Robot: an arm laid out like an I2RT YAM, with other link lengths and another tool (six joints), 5 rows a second.
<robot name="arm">
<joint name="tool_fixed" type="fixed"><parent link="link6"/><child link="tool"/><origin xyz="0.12 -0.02 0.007" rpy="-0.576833 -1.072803 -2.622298"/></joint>
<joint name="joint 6" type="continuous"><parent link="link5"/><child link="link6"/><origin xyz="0.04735 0 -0.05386"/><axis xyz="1 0 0"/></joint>
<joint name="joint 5" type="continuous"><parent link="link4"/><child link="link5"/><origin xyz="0.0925 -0.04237 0.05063"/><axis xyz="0 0 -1"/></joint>
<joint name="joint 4" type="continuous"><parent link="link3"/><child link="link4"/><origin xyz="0.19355 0.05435 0.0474"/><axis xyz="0 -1 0"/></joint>
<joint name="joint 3" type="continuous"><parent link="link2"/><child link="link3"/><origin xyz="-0.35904 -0.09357 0"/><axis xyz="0 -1 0"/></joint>
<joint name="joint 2" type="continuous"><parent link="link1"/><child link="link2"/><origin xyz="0.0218 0.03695 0.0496"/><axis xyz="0 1 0"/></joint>
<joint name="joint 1" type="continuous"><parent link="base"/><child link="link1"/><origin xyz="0 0 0.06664"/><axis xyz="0 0 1"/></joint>
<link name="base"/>
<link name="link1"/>
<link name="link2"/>
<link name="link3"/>
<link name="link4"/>
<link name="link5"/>
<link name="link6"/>
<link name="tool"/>
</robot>
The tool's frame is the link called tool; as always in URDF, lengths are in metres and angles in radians. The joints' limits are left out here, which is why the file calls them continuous.
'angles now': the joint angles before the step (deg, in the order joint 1, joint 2, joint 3, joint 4, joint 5, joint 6). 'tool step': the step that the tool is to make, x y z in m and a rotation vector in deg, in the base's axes. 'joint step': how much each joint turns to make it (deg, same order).
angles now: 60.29, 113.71, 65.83, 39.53, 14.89, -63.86
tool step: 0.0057, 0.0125, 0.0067, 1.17, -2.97, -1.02
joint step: 0.53, 2.41, 2.28, 3.12, 1.78, -1.88
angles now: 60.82, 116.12, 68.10, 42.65, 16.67, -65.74
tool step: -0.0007, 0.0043, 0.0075, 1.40, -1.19, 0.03
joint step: 0.33, 0.49, 0.65, 1.75, 0.33, -0.35
